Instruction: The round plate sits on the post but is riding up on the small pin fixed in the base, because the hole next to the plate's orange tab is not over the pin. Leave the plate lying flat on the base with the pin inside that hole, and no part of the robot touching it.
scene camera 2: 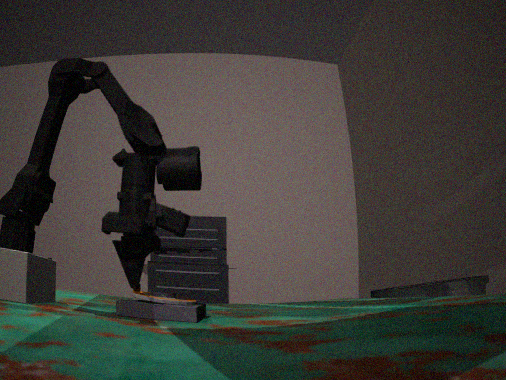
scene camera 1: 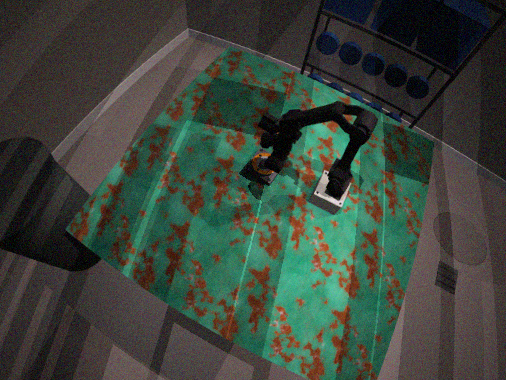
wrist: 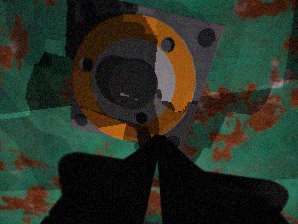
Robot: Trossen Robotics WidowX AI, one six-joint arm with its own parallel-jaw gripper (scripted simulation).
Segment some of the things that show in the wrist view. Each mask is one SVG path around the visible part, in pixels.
The gripper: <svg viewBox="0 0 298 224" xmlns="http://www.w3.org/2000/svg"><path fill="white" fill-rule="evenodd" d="M40 223L144 224L157 159L162 224L289 224L281 214L289 200L289 193L285 187L272 180L203 171L165 135L155 134L137 151L124 159L80 152L62 156L58 162L62 197L58 199L48 212L49 216L45 216Z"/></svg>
A round plate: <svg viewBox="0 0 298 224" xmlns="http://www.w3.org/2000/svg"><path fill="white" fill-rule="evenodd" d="M121 14L110 17L96 25L85 36L77 49L73 62L72 82L75 99L83 114L94 126L112 137L127 141L138 141L139 147L141 147L155 134L162 135L168 132L186 114L195 91L196 71L192 55L186 43L170 26L156 18L142 14ZM136 114L139 112L145 113L147 120L139 122L136 119ZM121 61L128 59L144 61L156 74L157 91L155 97L147 106L141 109L132 110L120 106L114 101L109 92L108 79L110 72ZM87 58L90 58L93 63L92 69L86 71L83 67ZM163 40L169 39L173 42L174 48L171 52L162 50L161 42Z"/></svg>
